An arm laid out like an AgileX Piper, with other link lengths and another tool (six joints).
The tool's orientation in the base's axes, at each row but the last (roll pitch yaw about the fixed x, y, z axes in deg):
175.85, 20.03, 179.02
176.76, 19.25, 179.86
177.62, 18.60, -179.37
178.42, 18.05, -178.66
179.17, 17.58, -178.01
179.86, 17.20, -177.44
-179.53, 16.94, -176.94
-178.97, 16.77, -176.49
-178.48, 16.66, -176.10
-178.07, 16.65, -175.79
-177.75, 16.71, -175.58
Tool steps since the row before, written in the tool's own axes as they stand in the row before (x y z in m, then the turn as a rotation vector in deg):
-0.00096, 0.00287, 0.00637, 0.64, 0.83, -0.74
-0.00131, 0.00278, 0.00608, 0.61, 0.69, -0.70
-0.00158, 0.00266, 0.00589, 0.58, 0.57, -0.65
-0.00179, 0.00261, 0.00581, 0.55, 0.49, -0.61
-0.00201, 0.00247, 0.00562, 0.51, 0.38, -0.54
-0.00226, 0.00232, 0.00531, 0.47, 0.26, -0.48
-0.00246, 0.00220, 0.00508, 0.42, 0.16, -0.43
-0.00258, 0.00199, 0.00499, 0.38, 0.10, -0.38
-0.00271, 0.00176, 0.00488, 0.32, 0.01, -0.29
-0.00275, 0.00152, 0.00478, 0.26, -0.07, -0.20
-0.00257, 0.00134, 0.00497, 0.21, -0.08, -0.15
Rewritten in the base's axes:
0.00306, 0.00327, -0.00545, -0.86, 0.79, 0.53
0.00319, 0.00311, -0.00515, -0.82, 0.65, 0.50
0.00331, 0.00294, -0.00497, -0.77, 0.53, 0.45
0.00341, 0.00285, -0.00490, -0.73, 0.46, 0.42
0.00351, 0.00267, -0.00472, -0.66, 0.35, 0.37
0.00362, 0.00250, -0.00440, -0.60, 0.23, 0.32
0.00372, 0.00236, -0.00416, -0.53, 0.14, 0.29
0.00380, 0.00214, -0.00407, -0.48, 0.08, 0.25
0.00389, 0.00190, -0.00394, -0.39, -0.01, 0.19
0.00391, 0.00165, -0.00384, -0.30, -0.09, 0.12
0.00380, 0.00144, -0.00407, -0.24, -0.09, 0.09

